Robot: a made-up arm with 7 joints.
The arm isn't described. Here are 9 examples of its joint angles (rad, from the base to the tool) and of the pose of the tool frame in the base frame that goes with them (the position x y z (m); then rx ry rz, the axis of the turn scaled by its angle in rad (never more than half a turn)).
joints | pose
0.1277 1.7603 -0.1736 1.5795 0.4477 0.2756 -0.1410 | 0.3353 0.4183 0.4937 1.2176 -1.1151 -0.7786
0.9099 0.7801 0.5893 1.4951 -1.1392 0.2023 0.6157 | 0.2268 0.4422 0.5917 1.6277 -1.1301 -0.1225
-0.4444 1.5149 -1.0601 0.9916 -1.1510 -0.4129 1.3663 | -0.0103 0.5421 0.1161 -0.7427 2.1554 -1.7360
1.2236 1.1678 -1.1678 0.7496 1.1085 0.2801 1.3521 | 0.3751 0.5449 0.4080 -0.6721 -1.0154 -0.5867
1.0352 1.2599 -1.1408 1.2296 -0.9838 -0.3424 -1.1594 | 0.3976 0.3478 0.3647 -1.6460 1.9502 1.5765
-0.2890 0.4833 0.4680 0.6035 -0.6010 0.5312 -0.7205 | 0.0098 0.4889 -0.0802 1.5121 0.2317 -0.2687
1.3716 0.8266 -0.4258 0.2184 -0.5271 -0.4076 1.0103 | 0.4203 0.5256 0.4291 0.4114 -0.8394 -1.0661
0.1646 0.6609 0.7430 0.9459 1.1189 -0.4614 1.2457 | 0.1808 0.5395 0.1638 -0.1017 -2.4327 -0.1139
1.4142 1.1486 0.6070 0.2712 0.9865 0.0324 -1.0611 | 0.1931 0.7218 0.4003 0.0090 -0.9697 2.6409
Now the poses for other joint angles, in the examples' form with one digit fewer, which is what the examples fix.
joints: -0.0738 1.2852 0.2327 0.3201 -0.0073 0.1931 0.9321
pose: 0.073 0.711 0.267 0.367 -0.186 -0.026
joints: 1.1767 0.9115 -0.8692 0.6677 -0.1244 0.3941 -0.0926
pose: 0.478 0.482 0.412 1.337 -0.860 -0.405
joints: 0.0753 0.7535 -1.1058 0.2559 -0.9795 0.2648 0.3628
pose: 0.093 0.478 -0.101 0.559 0.922 -1.804
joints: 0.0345 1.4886 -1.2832 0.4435 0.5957 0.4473 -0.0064
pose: 0.068 0.734 0.259 1.220 0.627 -0.445
